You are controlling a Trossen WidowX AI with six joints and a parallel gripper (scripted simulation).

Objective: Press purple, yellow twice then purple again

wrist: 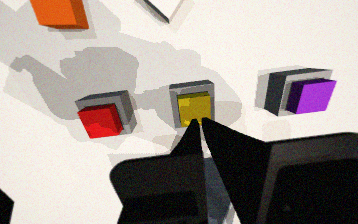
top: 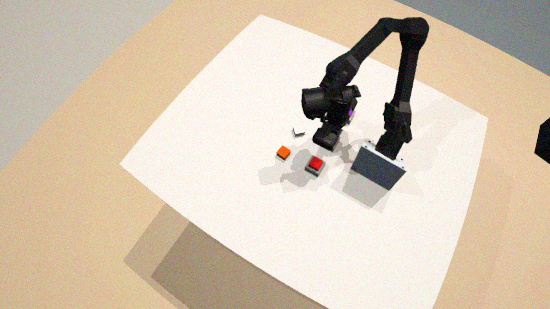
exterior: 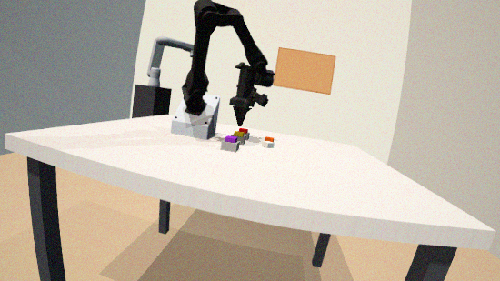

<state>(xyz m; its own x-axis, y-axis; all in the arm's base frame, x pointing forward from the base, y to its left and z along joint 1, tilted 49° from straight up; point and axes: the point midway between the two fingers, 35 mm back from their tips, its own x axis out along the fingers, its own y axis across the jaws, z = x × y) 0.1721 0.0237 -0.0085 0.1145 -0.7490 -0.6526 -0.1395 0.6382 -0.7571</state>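
Right now my gripper tip is 30 mm above the yellow button. The rest, counted from my gripper tip: purple button (120 mm to the right, 30 mm below, 20 mm ahead); then red button (100 mm to the left, 30 mm below, 10 mm behind); then white block (110 mm ahead, 50 mm below, 30 mm to the left).
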